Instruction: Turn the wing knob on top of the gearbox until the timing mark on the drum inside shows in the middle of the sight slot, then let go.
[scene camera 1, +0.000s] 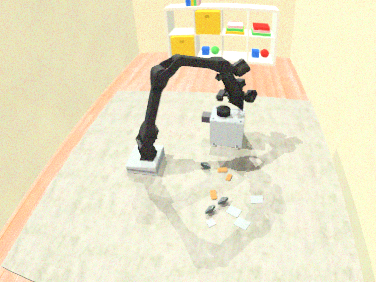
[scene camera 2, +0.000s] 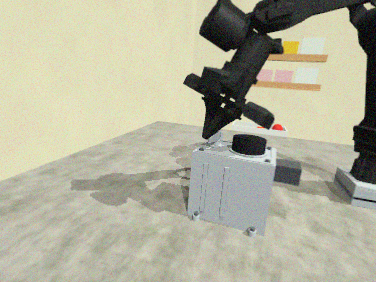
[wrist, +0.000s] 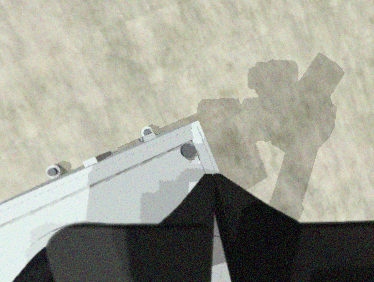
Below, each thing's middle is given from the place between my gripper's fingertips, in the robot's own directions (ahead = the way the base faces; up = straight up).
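There is the gearbox (scene camera 2: 231, 185), and counted from my hand it sits 7 cm below, 3 cm to the right of it and 8 cm behind it.
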